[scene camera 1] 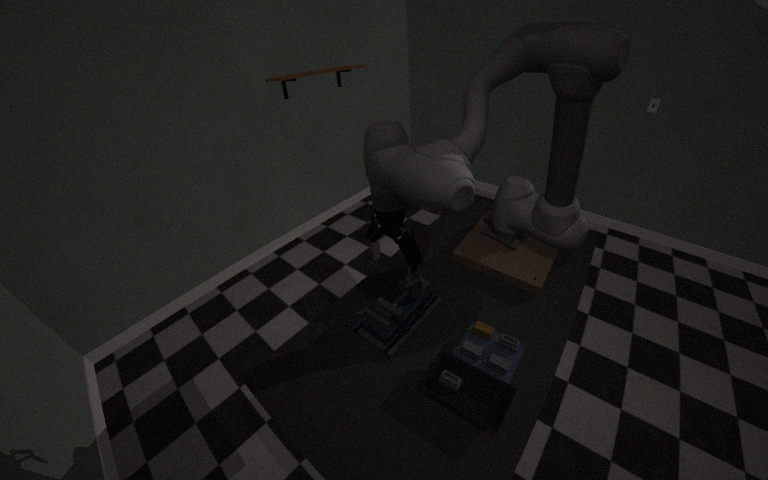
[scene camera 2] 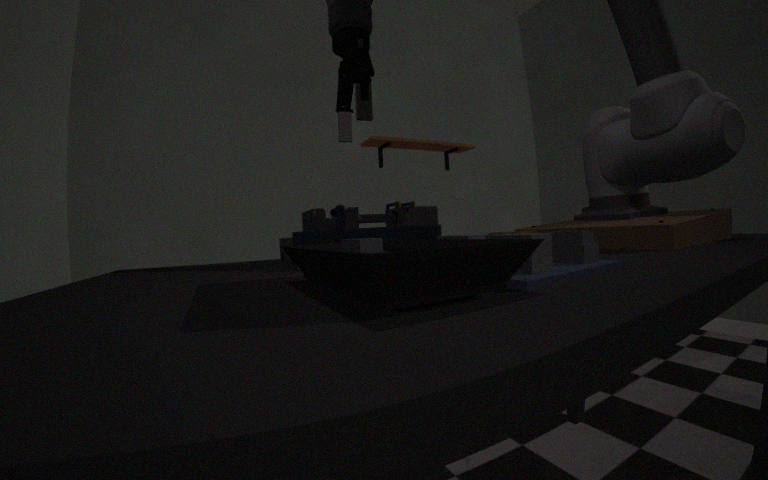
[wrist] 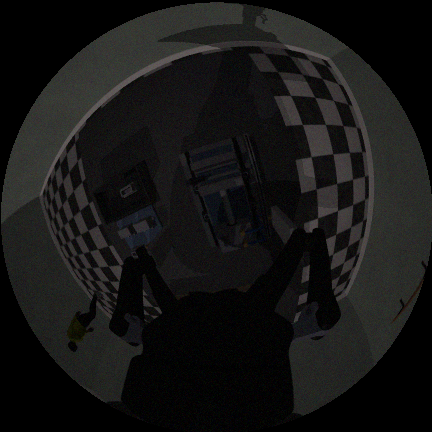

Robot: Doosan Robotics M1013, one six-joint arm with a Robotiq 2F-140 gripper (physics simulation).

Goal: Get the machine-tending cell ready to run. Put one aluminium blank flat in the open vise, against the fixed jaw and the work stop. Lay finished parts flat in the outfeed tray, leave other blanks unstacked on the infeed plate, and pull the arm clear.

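Frame: origin at the arm's base, x back, y up, z left, level; centimetres.
Seen in the pictures: gripper, between the fingertips: (scene camera 1: 393,268) (scene camera 2: 354,131) (wrist: 220,224); arm's base, origin of its link: (scene camera 1: 507,233) (scene camera 2: 620,217).
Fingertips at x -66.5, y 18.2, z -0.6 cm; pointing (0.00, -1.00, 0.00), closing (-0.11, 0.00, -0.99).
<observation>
Pixels of each thing's top centre, then the offset from my fingertips to it.
- blue-based vise, centre of its top: (scene camera 2: 364,207) (wrist: 227,202) (scene camera 1: 396,296) dx +1.5, dy -14.4, dz -1.2 cm
- blue infeed plate, centre of its top: (scene camera 2: 512,264) (scene camera 1: 488,351) (wrist: 141,234) dx +13.0, dy -23.5, dz +29.9 cm
- yellow block, centre of its top: (scene camera 2: 512,231) (scene camera 1: 483,327) dx +16.8, dy -19.9, dz +24.3 cm
My gripper (scene camera 1: 393,263) (scene camera 2: 354,120) (wrist: 220,224) is open and empty, above the rear end of the vise. The blue-based vise (scene camera 1: 387,308) (scene camera 2: 370,230) (wrist: 213,154) has grey jaws; I make out no blank between them, but the view is dark. Two plain grey blanks, one left (scene camera 1: 471,349) and one right (scene camera 1: 498,362), lie apart on the blue infeed plate (scene camera 1: 485,354) (scene camera 2: 560,273). A pocketed part (scene camera 1: 509,341) and a yellow block (scene camera 1: 483,330) are also on it. Another pocketed part (scene camera 1: 451,379) (wrist: 127,190) lies in the black outfeed tray (scene camera 1: 484,390) (scene camera 2: 407,271).
The arm's base stands on a wooden board (scene camera 1: 504,260) (scene camera 2: 668,232) behind the plate. An orange wall shelf (scene camera 1: 314,73) (scene camera 2: 419,144) is at the far wall. A yellow-clad figure (wrist: 77,327) shows at the lower left of the wrist view.
</observation>
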